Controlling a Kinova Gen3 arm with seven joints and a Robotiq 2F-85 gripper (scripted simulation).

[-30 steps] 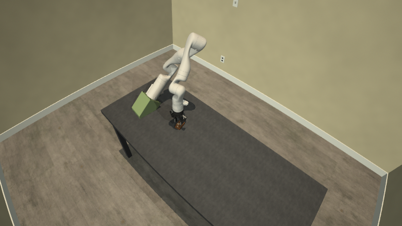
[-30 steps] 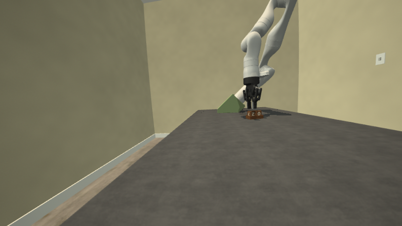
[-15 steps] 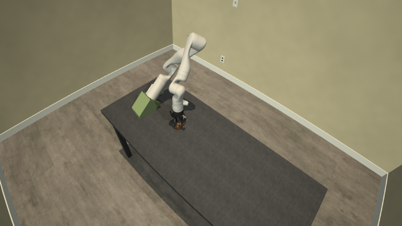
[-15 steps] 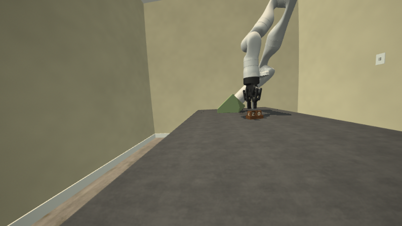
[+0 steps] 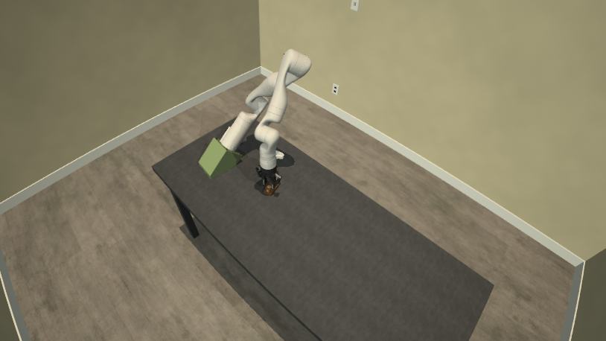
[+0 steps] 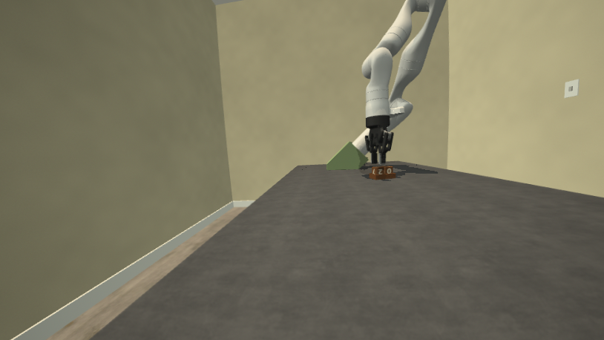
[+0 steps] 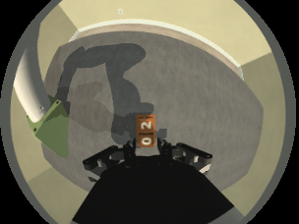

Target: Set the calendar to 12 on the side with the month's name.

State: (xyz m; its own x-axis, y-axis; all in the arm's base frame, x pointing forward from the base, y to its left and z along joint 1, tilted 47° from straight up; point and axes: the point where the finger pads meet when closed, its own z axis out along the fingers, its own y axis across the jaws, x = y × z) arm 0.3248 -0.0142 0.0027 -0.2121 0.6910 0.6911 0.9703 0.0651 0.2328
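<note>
Right now the brown calendar tray is 20 mm to the left of my hand and 60 mm below it.
</note>
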